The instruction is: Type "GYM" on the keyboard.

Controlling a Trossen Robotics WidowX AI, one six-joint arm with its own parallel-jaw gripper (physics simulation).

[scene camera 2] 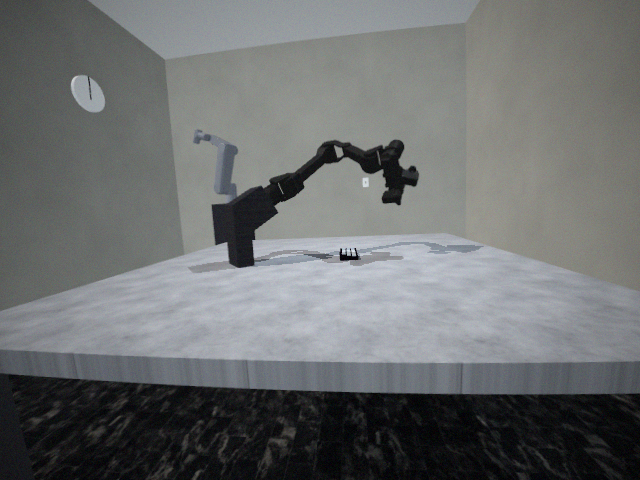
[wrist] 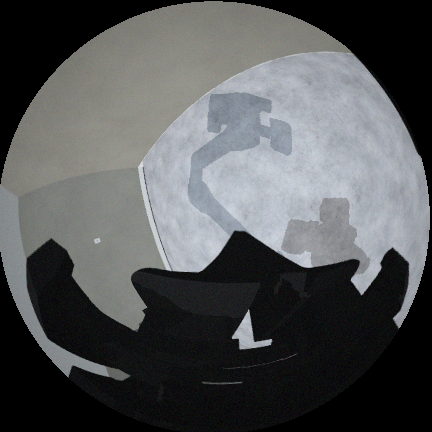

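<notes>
A small black keyboard with pale keys lies on the white table, right of the black arm's base in the scene view. Its key letters are too small to read. The keyboard does not show in the wrist view. My gripper is shut and empty. It hangs high above the table, to the right of the keyboard in the scene view, pointing down. In the wrist view the black gripper body fills the lower part.
A grey-blue arm stands behind the black arm's base. Shadows of the arms fall across the table around the keyboard. The table's front edge faces the camera. A round clock hangs on the left wall.
</notes>
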